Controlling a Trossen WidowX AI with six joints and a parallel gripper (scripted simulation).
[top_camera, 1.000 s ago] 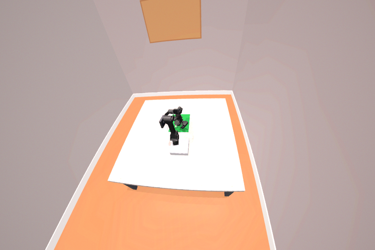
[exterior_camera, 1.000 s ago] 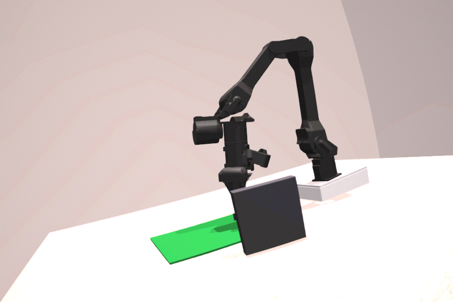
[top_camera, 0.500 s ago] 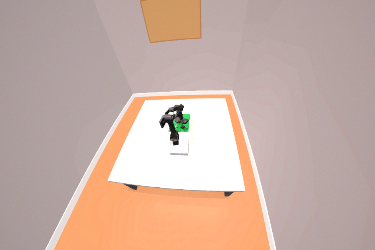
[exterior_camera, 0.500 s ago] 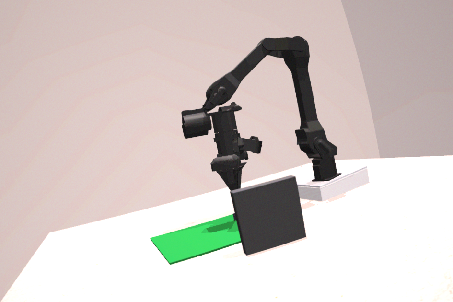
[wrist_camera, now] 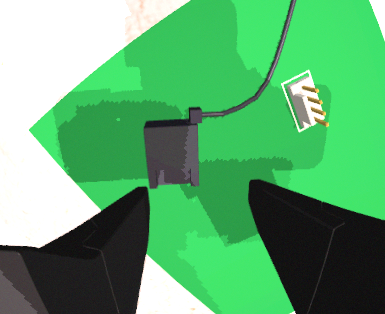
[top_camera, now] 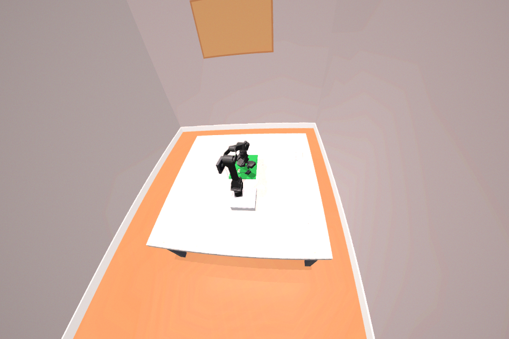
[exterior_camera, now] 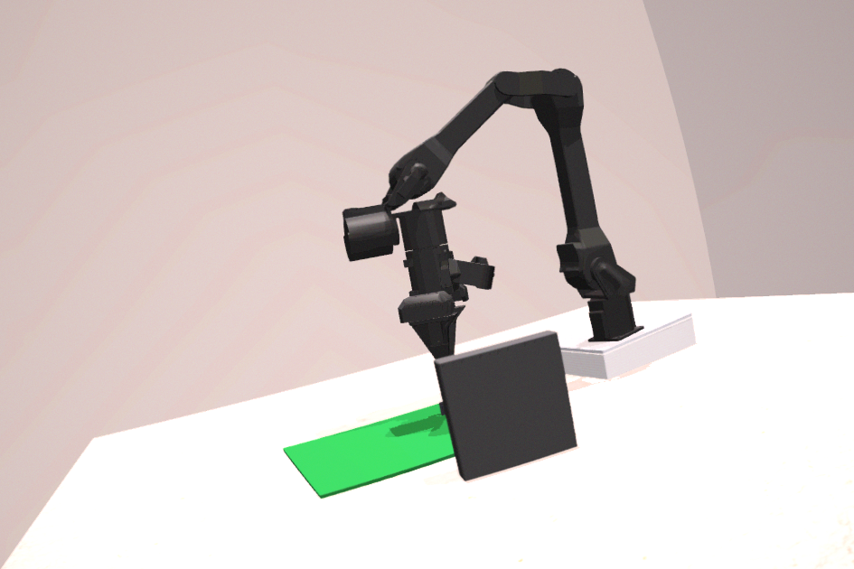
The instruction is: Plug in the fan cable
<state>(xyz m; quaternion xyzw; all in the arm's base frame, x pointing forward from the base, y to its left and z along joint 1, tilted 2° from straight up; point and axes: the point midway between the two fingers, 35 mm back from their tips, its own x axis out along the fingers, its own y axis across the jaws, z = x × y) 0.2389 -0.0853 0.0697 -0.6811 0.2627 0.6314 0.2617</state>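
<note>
My gripper tip is 1 cm to the left of the dark fan plug and 6 cm above it. From my gripper tip the other things lie so: white four-pin header (4 cm ahead, 8 cm to the left, 7 cm below); then dark square fan (9 cm ahead, 22 cm to the left, 1 cm below); then green board (9 cm ahead, 2 cm to the left, 8 cm below).
</note>
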